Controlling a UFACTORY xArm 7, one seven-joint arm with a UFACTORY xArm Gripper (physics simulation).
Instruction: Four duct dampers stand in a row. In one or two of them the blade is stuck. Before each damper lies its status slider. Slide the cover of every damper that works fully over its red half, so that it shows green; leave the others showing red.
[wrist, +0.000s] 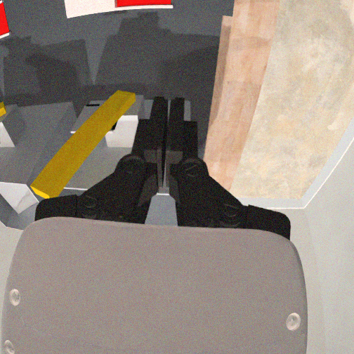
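Note:
My gripper (169, 116) is shut, with no object between its fingers. It is over the right side of a grey damper (95, 175). That damper's yellow lever (85, 142) runs diagonally, from lower left to upper right, left of the fingers, above a white block (122, 132). Another grey damper (40, 125) stands to the left, partly in view, with a yellow lever end (2, 109) at the left edge. At the top edge is part of a status slider, with a white part (90, 6) and a red half (144, 2). Another slider's red part (3, 21) shows at the upper left.
The dark board (197, 22) carries shadows between the sliders and dampers. A wooden strip (240, 95) runs along its right side, with a mottled beige surface (300, 100) beyond. The arms of my gripper hide part of the near damper.

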